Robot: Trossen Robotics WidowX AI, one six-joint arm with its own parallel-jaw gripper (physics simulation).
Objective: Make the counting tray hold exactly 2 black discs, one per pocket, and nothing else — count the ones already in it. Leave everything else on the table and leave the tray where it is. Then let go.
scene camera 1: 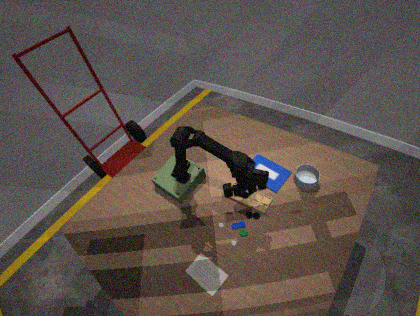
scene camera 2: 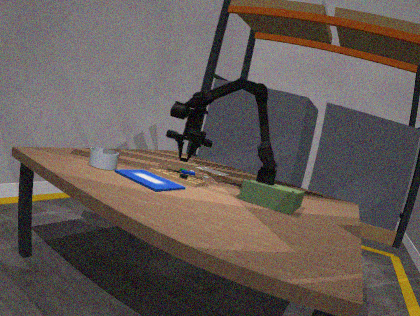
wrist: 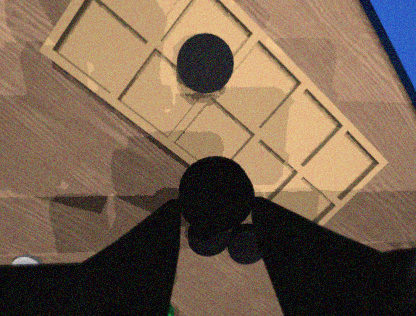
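My gripper (scene camera 1: pixel 241 193) (scene camera 2: pixel 184 159) (wrist: pixel 216 207) is shut on a black disc (wrist: pixel 216 192), held above the table beside the tray's near long edge in the wrist view. The pale wooden counting tray (scene camera 1: pixel 267 209) (wrist: pixel 323 102) has two rows of square pockets. Another black disc (wrist: pixel 205 63) shows over the tray, covering where the dividers meet; I cannot tell which pocket it is in. The other pockets that show look bare; the top of the tray is cut off in the wrist view. Two black discs (scene camera 1: pixel 252 215) (wrist: pixel 247 245) lie on the table beside the tray, partly behind the held disc and finger.
Two blue discs (scene camera 1: pixel 238 225) and a green disc (scene camera 1: pixel 243 233) lie near the black pair. White discs (scene camera 1: pixel 221 225) (wrist: pixel 25 261) lie nearby. A blue board (scene camera 1: pixel 282 182) (scene camera 2: pixel 127 173) (wrist: pixel 395 40) lies behind the tray, near a grey bowl (scene camera 1: pixel 306 176) (scene camera 2: pixel 104 159). Paper (scene camera 1: pixel 206 275) lies farther off.
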